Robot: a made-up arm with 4 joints.
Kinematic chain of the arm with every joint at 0, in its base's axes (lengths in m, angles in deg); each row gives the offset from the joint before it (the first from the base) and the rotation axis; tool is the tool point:
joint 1: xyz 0 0 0.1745 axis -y
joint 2: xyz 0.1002 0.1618 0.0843 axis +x
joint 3: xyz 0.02 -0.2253 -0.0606 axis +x
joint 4: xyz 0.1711 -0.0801 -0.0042 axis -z
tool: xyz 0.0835 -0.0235 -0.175
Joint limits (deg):
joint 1: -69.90..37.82
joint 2: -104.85..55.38
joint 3: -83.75..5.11
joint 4: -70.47..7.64
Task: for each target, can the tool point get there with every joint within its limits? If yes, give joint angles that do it. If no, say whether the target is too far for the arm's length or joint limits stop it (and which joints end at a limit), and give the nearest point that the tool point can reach.
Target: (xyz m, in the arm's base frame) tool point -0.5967 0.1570 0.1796
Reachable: no: joint limits stop it (at a limit: joint 1, joint 2, joint 4) | nearest point -0.1760 0.1143 -0.2534 | short by 0.605 m
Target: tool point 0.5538 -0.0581 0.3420
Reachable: yes | joints -32.69 -80.38 -40.76 -29.29
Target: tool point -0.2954 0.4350 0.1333
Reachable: no: joint limits stop it (at a limit: joint 1, joint 2, joint 3, joint 4) | nearest point -0.1004 0.2351 -0.2258 | short by 0.455 m
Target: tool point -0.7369 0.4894 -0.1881
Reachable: no: too far | nearest point -0.1763 0.1832 -0.2850 | short by 0.646 m
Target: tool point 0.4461 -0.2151 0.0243
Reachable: yes | joints -55.30 -40.90 -57.59 -22.70
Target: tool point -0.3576 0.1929 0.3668
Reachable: no: joint limits stop it (at a limit: joint 1, joint 2, joint 3, joint 4) | nearest point -0.0329 0.1969 0.7736 | short by 0.521 m
